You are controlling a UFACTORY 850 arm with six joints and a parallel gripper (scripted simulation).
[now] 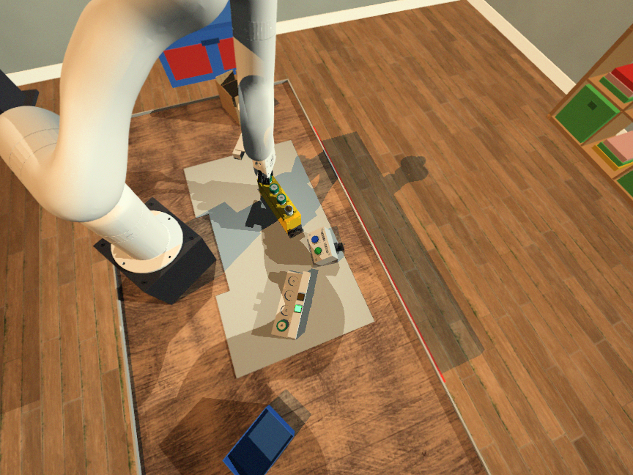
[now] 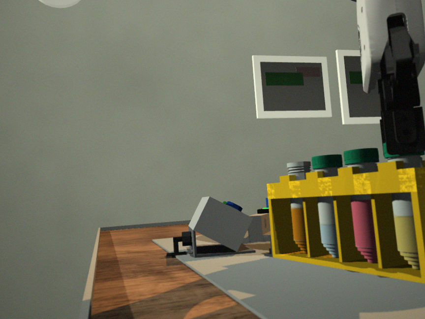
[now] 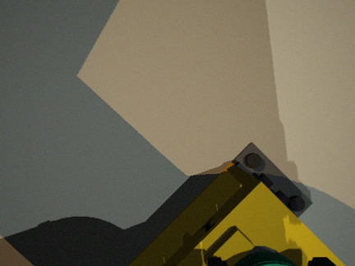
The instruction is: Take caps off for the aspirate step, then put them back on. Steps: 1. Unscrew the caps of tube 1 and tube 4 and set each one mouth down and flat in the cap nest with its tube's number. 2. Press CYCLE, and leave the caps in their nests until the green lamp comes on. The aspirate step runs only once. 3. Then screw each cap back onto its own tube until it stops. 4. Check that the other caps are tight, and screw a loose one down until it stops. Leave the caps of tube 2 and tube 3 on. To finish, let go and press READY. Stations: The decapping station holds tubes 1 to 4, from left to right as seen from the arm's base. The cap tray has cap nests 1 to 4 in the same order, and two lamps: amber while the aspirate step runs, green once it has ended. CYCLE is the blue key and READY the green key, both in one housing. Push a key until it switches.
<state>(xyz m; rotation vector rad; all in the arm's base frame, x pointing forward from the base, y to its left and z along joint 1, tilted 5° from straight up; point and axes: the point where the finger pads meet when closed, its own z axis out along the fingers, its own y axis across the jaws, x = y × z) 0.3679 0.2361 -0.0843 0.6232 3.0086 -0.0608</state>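
Now: hand 520 mm to the left of the green cap, 120 mm above it and 30 mm past it. The rest, counted from my hand: blue cycle key: 250 mm to the right, 130 mm ahead, 60 mm below; then grey key housing: 270 mm to the right, 150 mm ahead, 80 mm below; then green key: 300 mm to the right, 130 mm ahead, 60 mm below.
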